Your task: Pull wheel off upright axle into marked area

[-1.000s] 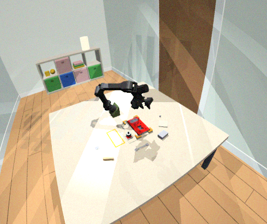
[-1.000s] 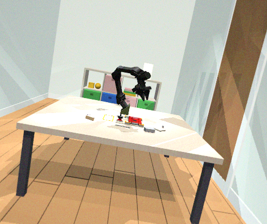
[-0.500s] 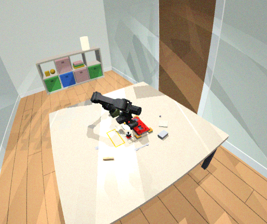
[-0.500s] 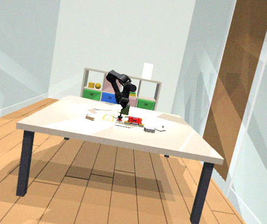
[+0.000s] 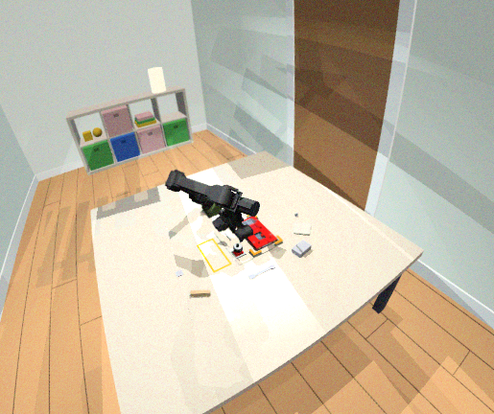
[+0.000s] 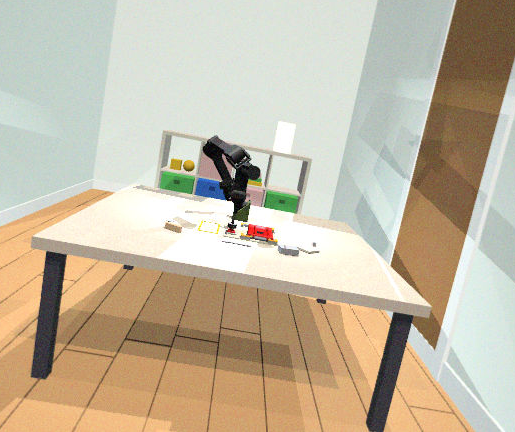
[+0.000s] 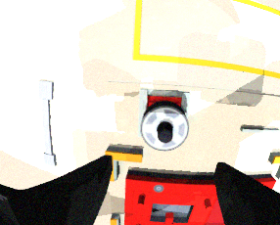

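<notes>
Now: gripper tip 60 mm above the wheel. Also, from my gripper tip: axle (60 mm below, 10 mm to the right); then white piece (330 mm to the left, 90 mm below, 10 mm ahead); then wooden block (220 mm to the right, 130 mm ahead, 90 mm below).
</notes>
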